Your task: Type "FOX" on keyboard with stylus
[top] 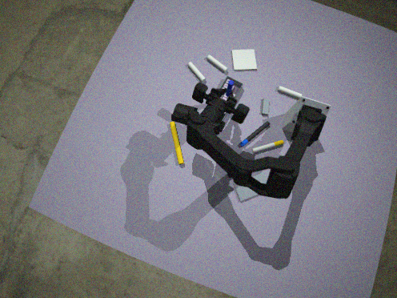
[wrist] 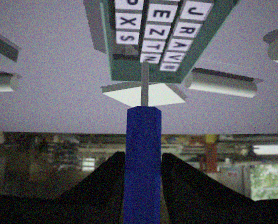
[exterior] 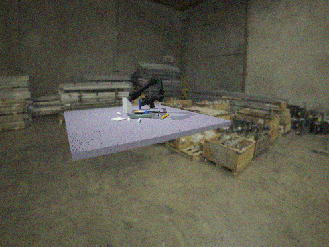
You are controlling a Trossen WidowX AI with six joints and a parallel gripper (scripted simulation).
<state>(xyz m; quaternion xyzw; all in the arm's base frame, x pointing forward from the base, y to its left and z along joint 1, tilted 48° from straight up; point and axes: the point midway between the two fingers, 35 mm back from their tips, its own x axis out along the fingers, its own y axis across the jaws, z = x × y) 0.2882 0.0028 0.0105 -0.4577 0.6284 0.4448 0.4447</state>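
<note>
Right now my gripper tip is 9 cm above the x key, 1 cm to the left of it and 1 cm past it. From my gripper tip the other things lie so: o key (9 cm below, 2 cm to the left, 1 cm ahead); stylus tip (5 cm below); blue stylus (1 cm below).
</note>
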